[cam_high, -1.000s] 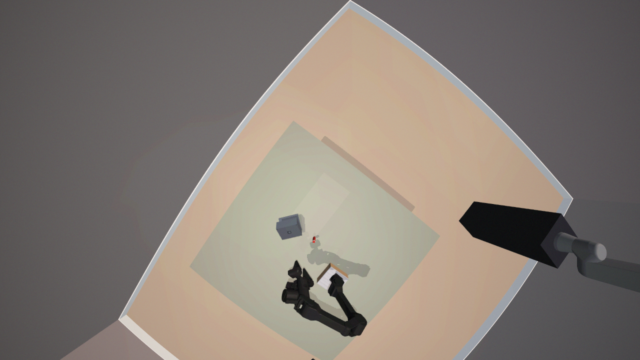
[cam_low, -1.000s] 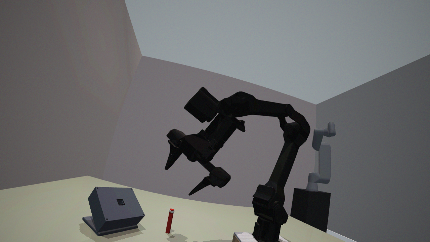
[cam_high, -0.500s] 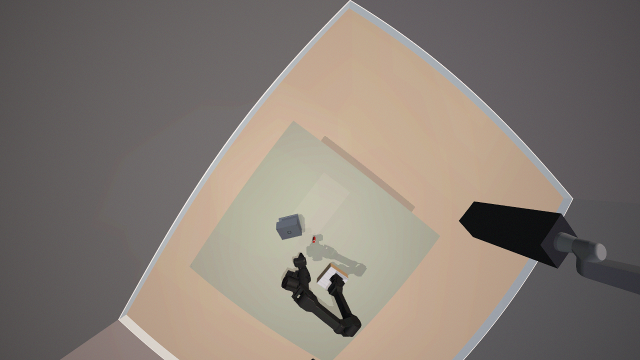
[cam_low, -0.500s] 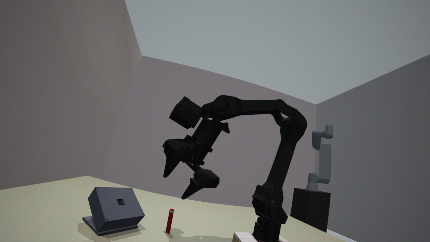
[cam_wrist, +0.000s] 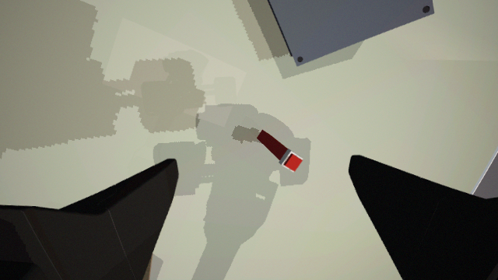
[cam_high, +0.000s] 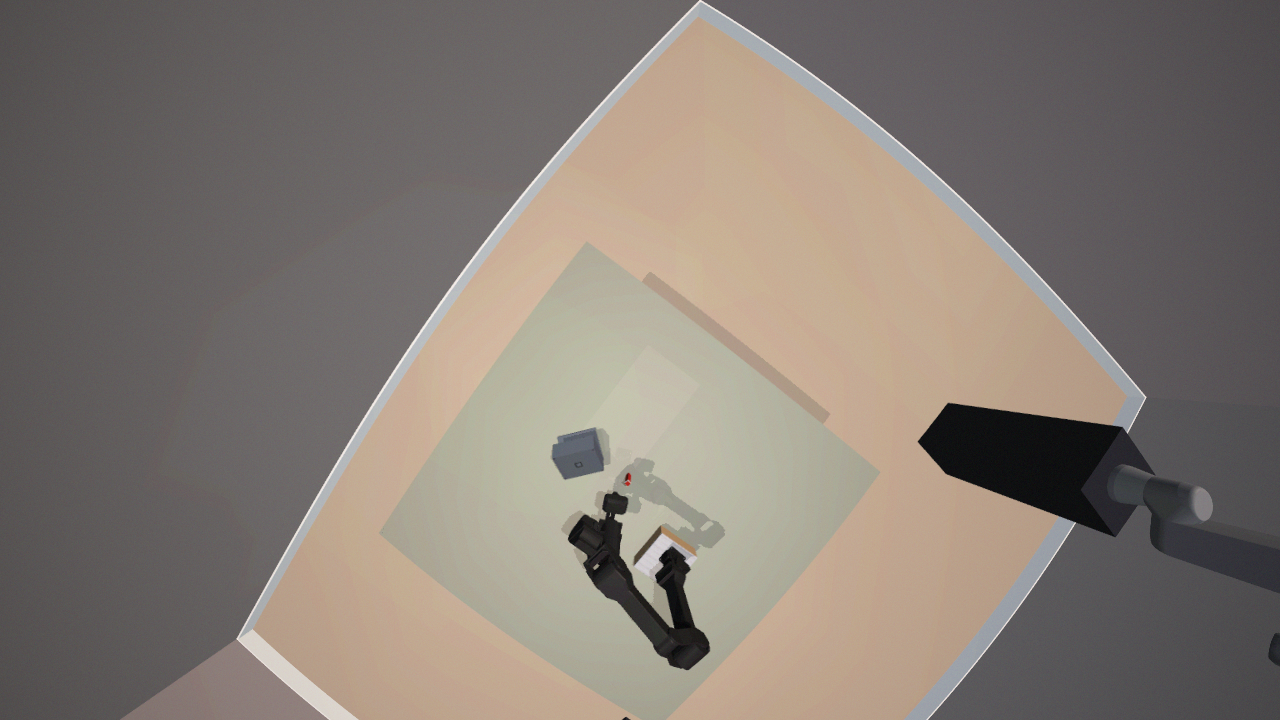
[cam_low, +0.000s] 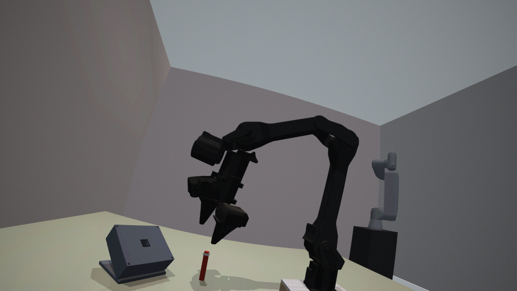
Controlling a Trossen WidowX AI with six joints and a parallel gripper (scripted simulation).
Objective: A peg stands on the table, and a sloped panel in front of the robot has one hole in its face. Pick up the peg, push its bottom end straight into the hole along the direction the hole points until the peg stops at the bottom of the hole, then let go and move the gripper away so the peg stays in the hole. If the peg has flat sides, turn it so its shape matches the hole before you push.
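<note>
Right now my gripper tip is 9 cm above the square peg and 6 cm to the left of it. Also, from my gripper tip: grey sloped panel 16 cm ahead, 8 cm below, 1 cm to the right.
</note>
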